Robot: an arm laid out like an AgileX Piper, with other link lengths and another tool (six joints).
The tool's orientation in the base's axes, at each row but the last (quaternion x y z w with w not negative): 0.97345, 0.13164, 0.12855, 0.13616; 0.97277, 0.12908, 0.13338, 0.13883; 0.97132, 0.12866, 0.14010, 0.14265; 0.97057, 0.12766, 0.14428, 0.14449; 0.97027, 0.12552, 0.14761, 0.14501; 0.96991, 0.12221, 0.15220, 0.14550; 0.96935, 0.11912, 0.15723, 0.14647; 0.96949, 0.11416, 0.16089, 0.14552; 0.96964, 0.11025, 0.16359, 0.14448
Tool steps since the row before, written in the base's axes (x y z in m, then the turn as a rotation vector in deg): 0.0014, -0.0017, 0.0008, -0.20, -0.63, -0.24; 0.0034, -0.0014, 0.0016, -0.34, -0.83, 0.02; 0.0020, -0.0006, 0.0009, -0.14, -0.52, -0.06; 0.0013, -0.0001, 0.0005, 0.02, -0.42, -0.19; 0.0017, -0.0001, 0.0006, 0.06, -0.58, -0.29; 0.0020, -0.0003, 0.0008, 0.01, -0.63, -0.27; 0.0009, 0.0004, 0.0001, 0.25, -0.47, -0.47; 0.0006, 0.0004, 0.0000, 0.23, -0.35, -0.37; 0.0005, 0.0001, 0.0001, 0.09, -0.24, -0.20
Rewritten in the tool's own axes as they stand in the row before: 0.0010, 0.0021, 0.0000, -0.42, 0.47, 0.31; 0.0031, 0.0025, -0.0001, -0.55, 0.70, 0.08; 0.0019, 0.0013, -0.0001, -0.29, 0.43, 0.14; 0.0013, 0.0005, 0.0000, -0.15, 0.33, 0.28; 0.0017, 0.0006, 0.0000, -0.18, 0.46, 0.43; 0.0020, 0.0009, 0.0000, -0.24, 0.50, 0.40; 0.0010, -0.0002, 0.0001, -0.03, 0.33, 0.63; 0.0007, -0.0003, 0.0001, 0.02, 0.25, 0.50; 0.0005, 0.0000, 0.0001, -0.04, 0.18, 0.27
